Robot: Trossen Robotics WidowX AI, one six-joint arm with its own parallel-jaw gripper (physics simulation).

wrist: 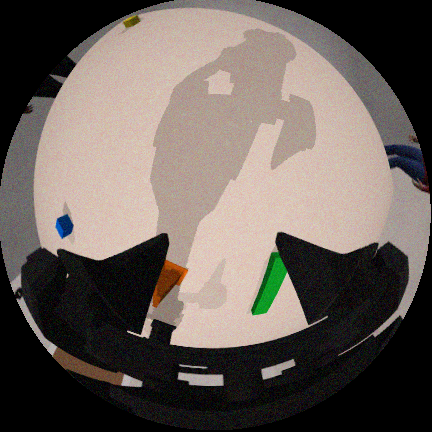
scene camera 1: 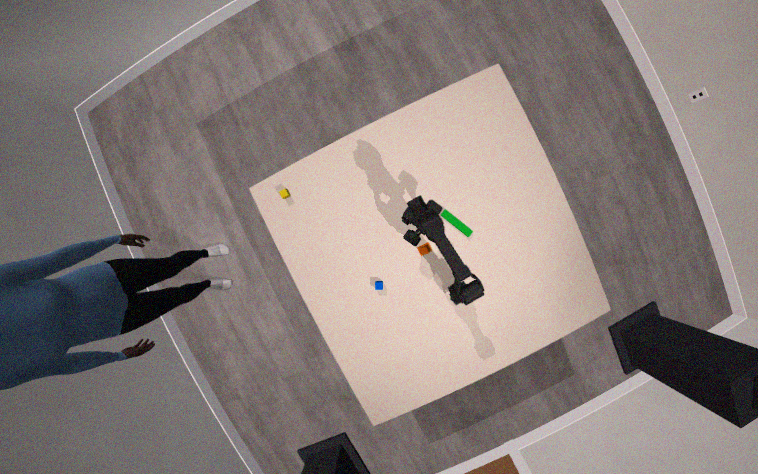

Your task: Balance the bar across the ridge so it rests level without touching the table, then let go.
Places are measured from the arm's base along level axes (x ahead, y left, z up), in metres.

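Pixels of known places: gripper, between the fingertips: (wrist: 223, 238); arm's base, origin of its link: (wrist: 162, 325).
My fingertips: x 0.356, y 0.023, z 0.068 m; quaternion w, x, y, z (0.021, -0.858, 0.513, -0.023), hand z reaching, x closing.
Note:
Ahead of a thing's pixels: the offset from my fingertips to its top centre. Level surfaces: height alone.
The green bar @[0.080 m back, 0.152 m right, 0.051 m down] (scene camera 1: 456, 223) (wrist: 268, 287) lies on the pale table @[0.068 m down] (scene camera 1: 536, 234) (wrist: 345, 185), apart from the ridge. In the wrist view its upper end is partly behind the right finger. The orange ridge @[0.121 m back, 0.026 m left, 0.006 m down] (scene camera 1: 424, 249) (wrist: 170, 279) stands on the table; in the wrist view the left finger hides part of it. My gripper (scene camera 1: 423, 223) (wrist: 223, 238) is open with nothing between its fingers. In the scene view it is above the table, between the bar on its right and the ridge just below. Its exact height is unclear.
A blue cube @[0.174 m back, 0.280 m left, 0.035 m down] (scene camera 1: 379, 285) (wrist: 64, 226) lies left of the arm. A yellow block @[0.384 m ahead, 0.477 m left, 0.035 m down] (scene camera 1: 284, 193) (wrist: 131, 21) lies near the table's far left corner. The arm's base (scene camera 1: 467, 289) stands below the gripper in the scene view. A person (scene camera 1: 61, 296) is beyond the left edge.

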